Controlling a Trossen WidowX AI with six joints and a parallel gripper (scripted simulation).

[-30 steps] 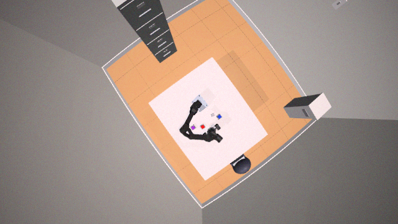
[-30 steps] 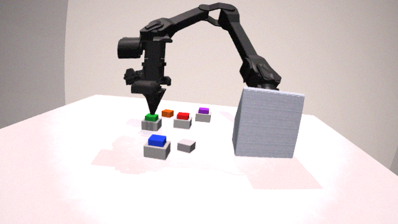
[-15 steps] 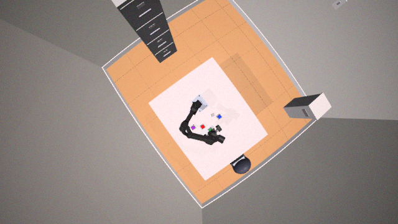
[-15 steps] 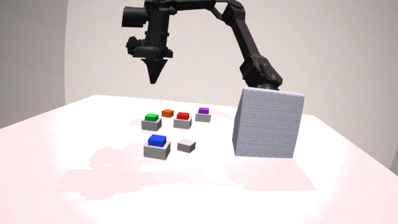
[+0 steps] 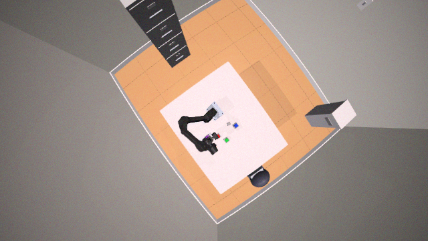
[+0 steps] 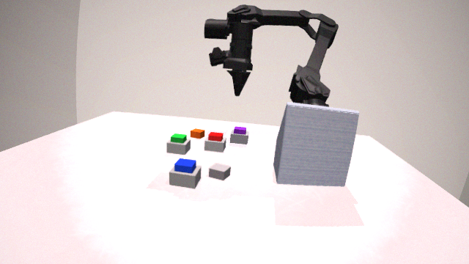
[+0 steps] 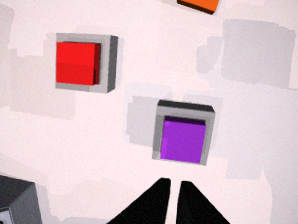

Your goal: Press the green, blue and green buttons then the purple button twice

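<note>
Now: the purple button 20 mm behind my gripper tip and 100 mm below it. Also, from my gripper tip: orange block (100 mm ahead, 20 mm to the right, 120 mm below); red button (50 mm ahead, 80 mm to the left, 100 mm below); green button (130 mm ahead, 120 mm to the left, 100 mm below).
</note>
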